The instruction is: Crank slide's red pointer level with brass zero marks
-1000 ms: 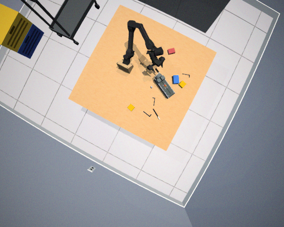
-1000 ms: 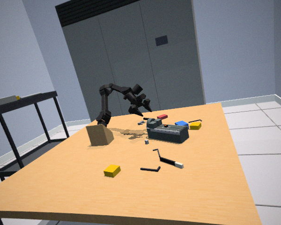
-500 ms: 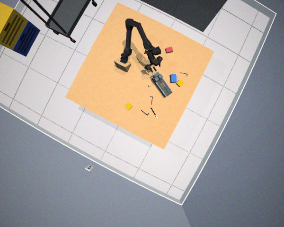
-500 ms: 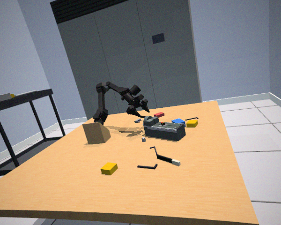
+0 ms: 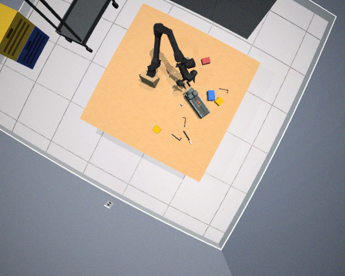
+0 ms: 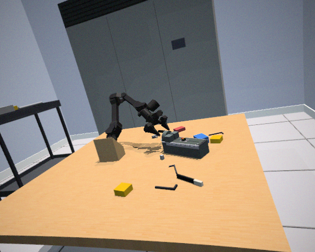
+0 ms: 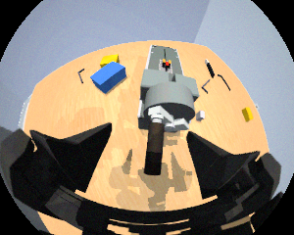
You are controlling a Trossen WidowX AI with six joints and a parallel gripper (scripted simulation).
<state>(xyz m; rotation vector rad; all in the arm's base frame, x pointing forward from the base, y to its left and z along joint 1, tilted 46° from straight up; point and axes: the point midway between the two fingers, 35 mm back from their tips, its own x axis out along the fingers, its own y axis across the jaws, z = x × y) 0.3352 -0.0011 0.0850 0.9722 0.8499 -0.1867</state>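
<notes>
The dark crank handle is 2 cm behind my gripper tip, 1 cm to the left of it and 1 cm above it. Also, from my gripper tip: small grey cube (16 cm to the right, 9 cm below); blue block (21 cm ahead, 8 cm below, 3 cm to the left); red pointer (12 cm ahead, 10 cm to the right, 2 cm below).
</notes>
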